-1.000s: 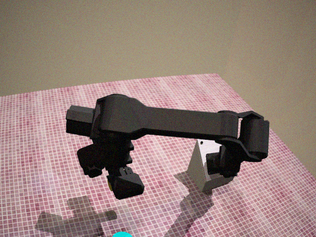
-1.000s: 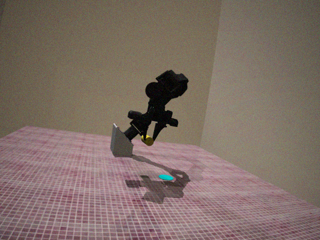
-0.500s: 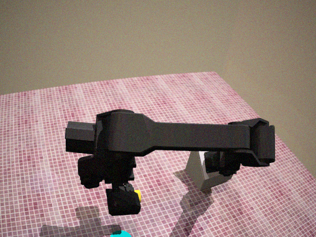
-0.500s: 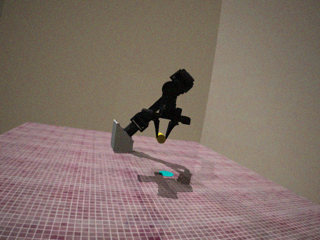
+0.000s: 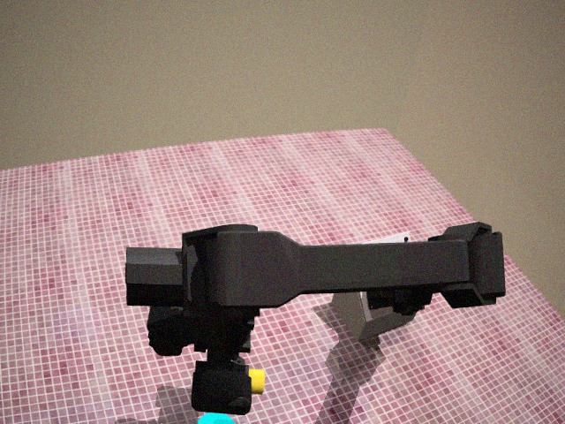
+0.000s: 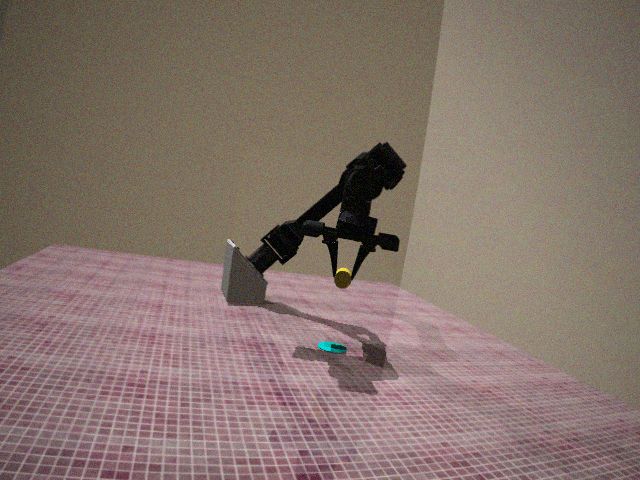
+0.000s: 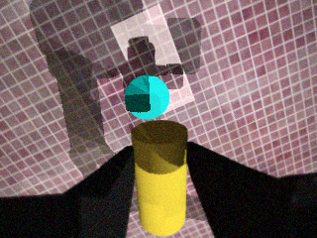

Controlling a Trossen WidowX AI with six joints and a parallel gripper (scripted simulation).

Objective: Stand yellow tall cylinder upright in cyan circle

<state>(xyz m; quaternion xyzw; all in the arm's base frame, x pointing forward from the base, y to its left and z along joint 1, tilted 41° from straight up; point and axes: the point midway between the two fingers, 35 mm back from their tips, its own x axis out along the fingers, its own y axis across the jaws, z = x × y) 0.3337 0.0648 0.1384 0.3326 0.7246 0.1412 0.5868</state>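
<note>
My gripper tip is now 14 cm above the cyan circle. Also, from my gripper tip: yellow cylinder 2 cm behind, 1 cm to the left.
</note>
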